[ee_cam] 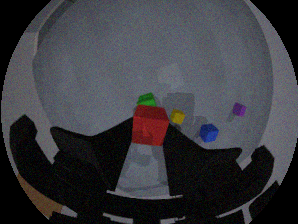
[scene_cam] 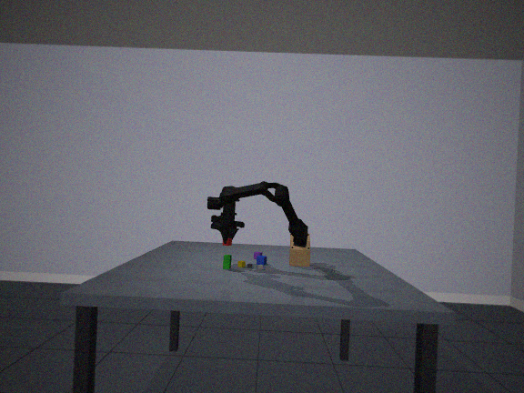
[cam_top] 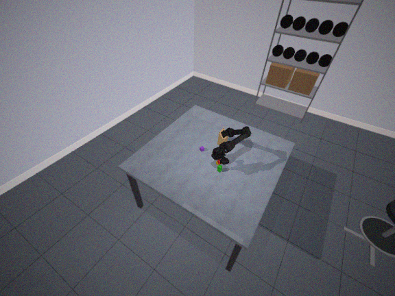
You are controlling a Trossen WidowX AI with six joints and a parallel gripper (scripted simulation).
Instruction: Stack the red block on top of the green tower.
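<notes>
My gripper tip is 100 mm above the yellow block, 60 mm past it and 50 mm to the left of it. Round my gripper tip: purple block 290 mm to the right, 110 mm behind, 100 mm below; blue block 150 mm behind, 140 mm to the right, 100 mm below; red block 10 mm above.
</notes>
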